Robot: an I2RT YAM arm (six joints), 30 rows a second.
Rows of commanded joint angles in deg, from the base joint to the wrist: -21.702, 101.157, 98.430, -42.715, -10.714, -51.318; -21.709, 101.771, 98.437, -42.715, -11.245, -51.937; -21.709, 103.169, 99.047, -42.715, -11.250, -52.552; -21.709, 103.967, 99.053, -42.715, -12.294, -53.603; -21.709, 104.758, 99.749, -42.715, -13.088, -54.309; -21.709, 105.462, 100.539, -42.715, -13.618, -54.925; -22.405, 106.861, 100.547, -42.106, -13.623, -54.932; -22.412, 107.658, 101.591, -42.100, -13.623, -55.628; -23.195, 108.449, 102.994, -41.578, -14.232, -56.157; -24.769, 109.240, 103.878, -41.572, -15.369, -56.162; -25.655, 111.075, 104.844, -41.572, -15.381, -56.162; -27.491, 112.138, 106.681, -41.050, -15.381, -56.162; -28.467, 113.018, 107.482, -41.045, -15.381, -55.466; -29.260, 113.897, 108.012, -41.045, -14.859, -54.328; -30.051, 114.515, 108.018, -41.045, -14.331, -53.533; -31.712, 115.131, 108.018, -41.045, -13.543, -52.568; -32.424, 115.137, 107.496, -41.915, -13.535, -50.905; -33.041, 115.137, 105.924, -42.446, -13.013, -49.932; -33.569, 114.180, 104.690, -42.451, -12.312, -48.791
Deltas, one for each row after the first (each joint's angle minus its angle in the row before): -0.007, 0.614, 0.007, 0.000, -0.531, -0.619; 0.000, 1.398, 0.610, 0.000, -0.005, -0.615; 0.000, 0.798, 0.006, 0.000, -1.044, -1.051; 0.000, 0.791, 0.696, 0.000, -0.794, -0.706; 0.000, 0.704, 0.790, 0.000, -0.530, -0.616; -0.696, 1.399, 0.008, 0.609, -0.005, -0.007; -0.007, 0.797, 1.044, 0.006, 0.000, -0.696; -0.783, 0.791, 1.403, 0.522, -0.609, -0.529; -1.574, 0.791, 0.884, 0.006, -1.137, -0.005; -0.886, 1.835, 0.966, 0.000, -0.012, 0.000; -1.836, 1.063, 1.837, 0.522, 0.000, 0.000; -0.976, 0.880, 0.801, 0.005, 0.000, 0.696; -0.793, 0.879, 0.530, 0.000, 0.522, 1.138; -0.791, 0.618, 0.006, 0.000, 0.528, 0.795; -1.661, 0.616, 0.000, 0.000, 0.788, 0.965; -0.712, 0.006, -0.522, -0.870, 0.008, 1.663; -0.617, 0.000, -1.572, -0.531, 0.522, 0.973; -0.528, -0.957, -1.234, -0.005, 0.701, 1.141
